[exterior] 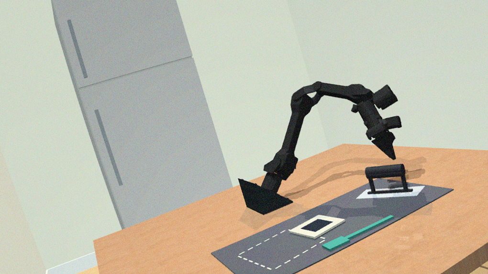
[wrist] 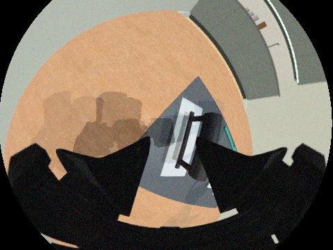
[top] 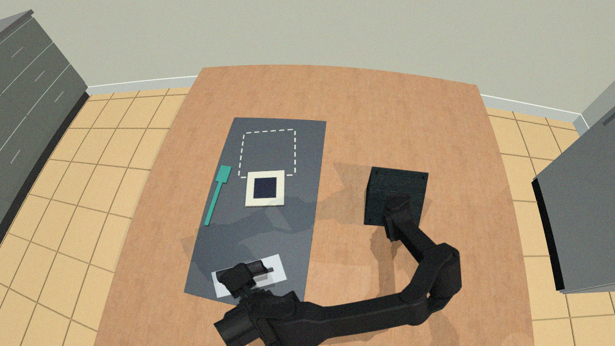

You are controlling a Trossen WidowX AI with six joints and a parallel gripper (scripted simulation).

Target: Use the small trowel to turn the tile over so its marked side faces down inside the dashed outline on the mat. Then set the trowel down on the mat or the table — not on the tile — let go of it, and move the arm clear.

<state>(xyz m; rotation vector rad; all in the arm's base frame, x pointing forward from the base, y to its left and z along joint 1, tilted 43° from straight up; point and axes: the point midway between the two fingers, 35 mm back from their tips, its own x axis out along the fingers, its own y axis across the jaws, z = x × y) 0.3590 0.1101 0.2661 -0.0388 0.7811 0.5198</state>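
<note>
Right now the trowel is 7 cm to the right of my gripper tip, 5 cm below it and 5 cm ahead of it. The rest, counted from my gripper tip: teal flat tool 35 cm to the right, 14 cm ahead, 8 cm below; cream tile 35 cm to the right, 8 cm below, 1 cm behind; grey mat 31 cm to the right, 10 cm below, 1 cm ahead.
</note>
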